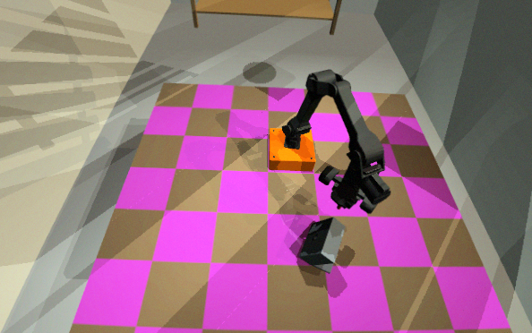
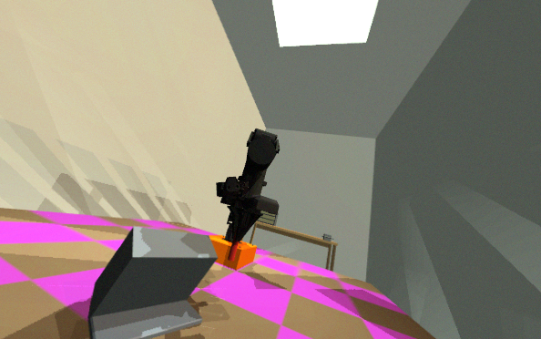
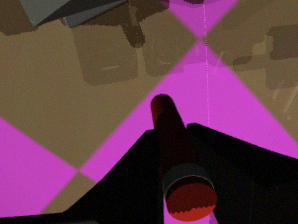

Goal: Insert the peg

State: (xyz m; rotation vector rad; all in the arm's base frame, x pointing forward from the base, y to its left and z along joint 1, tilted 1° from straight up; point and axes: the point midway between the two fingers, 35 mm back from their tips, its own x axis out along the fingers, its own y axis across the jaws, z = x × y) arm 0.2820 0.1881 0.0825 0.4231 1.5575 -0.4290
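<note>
Right now the grey sloped panel is 12 cm ahead of my gripper tip, 5 cm to the right of it and 6 cm below it. Also, from my gripper tip: round red peg 2 cm above.
</note>
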